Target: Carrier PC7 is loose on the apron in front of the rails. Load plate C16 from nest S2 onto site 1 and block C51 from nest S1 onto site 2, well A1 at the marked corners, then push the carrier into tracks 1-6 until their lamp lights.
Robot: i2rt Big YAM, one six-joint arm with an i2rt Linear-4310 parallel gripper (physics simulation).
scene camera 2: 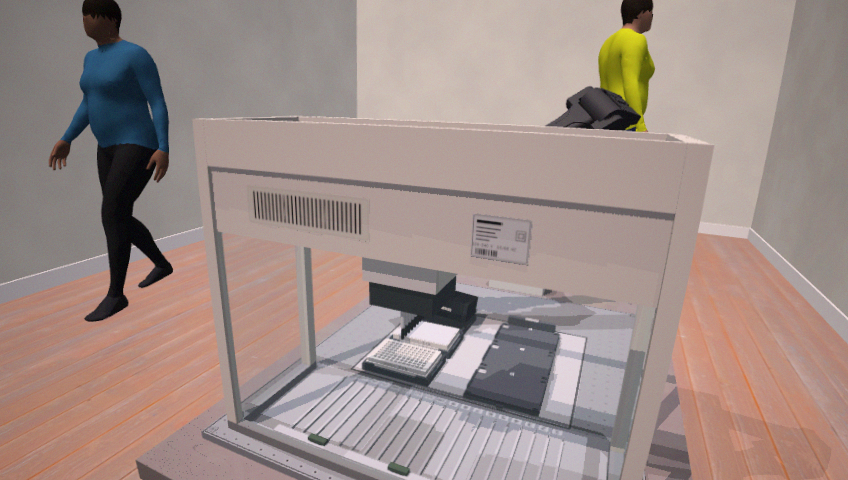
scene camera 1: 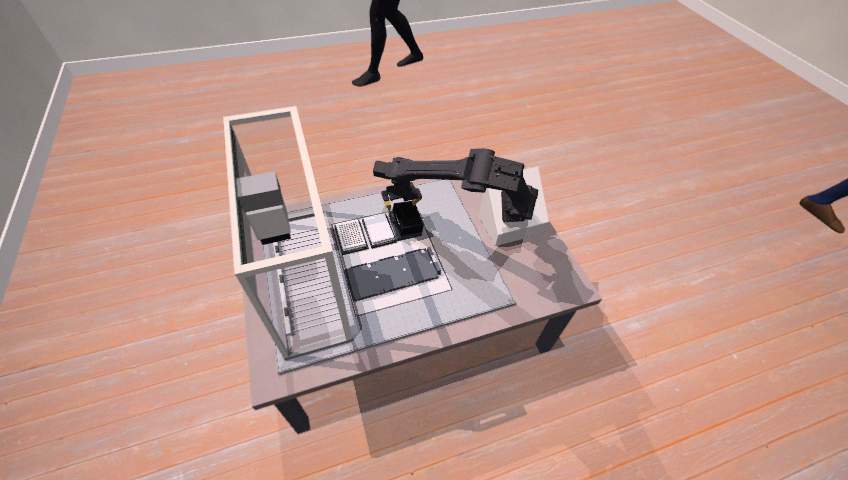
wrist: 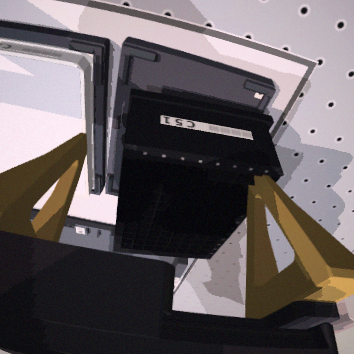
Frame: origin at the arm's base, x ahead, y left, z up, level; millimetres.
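Seen in the pictures: gripper, fingertip midpoint: [scene camera 1: 401, 208] [wrist: 172, 158]; arm's base at its link origin: [scene camera 1: 512, 205].
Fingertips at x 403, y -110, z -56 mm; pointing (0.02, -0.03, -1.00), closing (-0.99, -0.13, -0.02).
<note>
Pixels of each thing's top centre, then the offset from my fingertips to it.
- black block C51 at its top centre: [wrist: 176, 229] [scene camera 2: 447, 291] [scene camera 1: 407, 212] 18 mm back, 41 mm left, 17 mm up
- white flat plate at its top centre: [wrist: 31, 133] [scene camera 2: 426, 331] [scene camera 1: 378, 227] 96 mm ahead, 51 mm left, 37 mm down
- Dark carrier PC7 at its top centre: [scene camera 2: 518, 351] [scene camera 1: 392, 269] 76 mm ahead, 256 mm left, 33 mm down
My gripper [scene camera 1: 402, 204] [wrist: 172, 158] is open around black block C51 [scene camera 1: 408, 218] [scene camera 2: 458, 309] [wrist: 200, 130]. In the wrist view the right fingertip meets the block's edge, while a gap shows at the left finger. The block looks raised and slightly askew over its dark nest [wrist: 200, 75], whose bare floor shows past the labelled side. The white flat plate [scene camera 1: 379, 229] [scene camera 2: 437, 334] [wrist: 35, 120] sits in the middle nest; its label is cut off in the wrist view. Dark carrier PC7 [scene camera 1: 389, 274] [scene camera 2: 516, 371] lies flat on the apron, its sites bare. No lit lamp can be made out.
A white plate with wells [scene camera 1: 350, 235] [scene camera 2: 405, 356] sits in the nest nearest the rails. Ribbed tracks [scene camera 1: 309, 297] [scene camera 2: 363, 410] lie beneath a tall frame [scene camera 1: 310, 178] [scene camera 2: 440, 142]. A grey and black head [scene camera 1: 264, 211] [scene camera 2: 407, 297] hangs inside the frame over the tracks.
</note>
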